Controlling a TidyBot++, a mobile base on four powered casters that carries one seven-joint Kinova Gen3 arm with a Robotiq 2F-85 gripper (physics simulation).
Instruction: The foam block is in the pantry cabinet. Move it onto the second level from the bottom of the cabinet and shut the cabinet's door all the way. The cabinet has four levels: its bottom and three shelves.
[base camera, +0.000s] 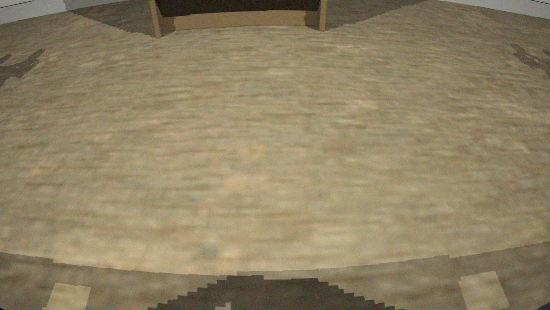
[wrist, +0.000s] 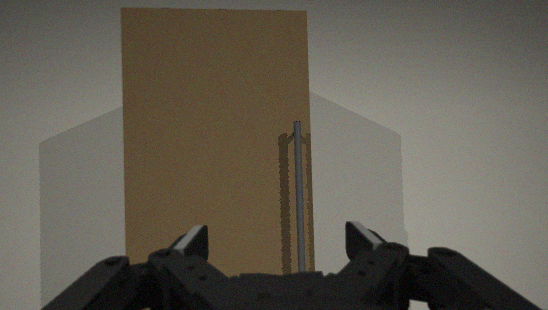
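Observation:
The pantry cabinet stands ahead. In the wrist view its tan door front is flat and looks shut, with a vertical grey bar handle near its right edge. In the base camera view its legs and lower back board show at the top. My gripper is open and empty, with the door and its handle in view beyond the fingers; the handle appears between the fingertips, right of the middle. The foam block does not show in either view, and the cabinet's levels are hidden behind the door.
A pale wall stands behind the cabinet, with the cabinet's shadows on both sides. Wood-look floor stretches between the base and the cabinet's legs. Dark shadows lie on the floor near the base and at both sides.

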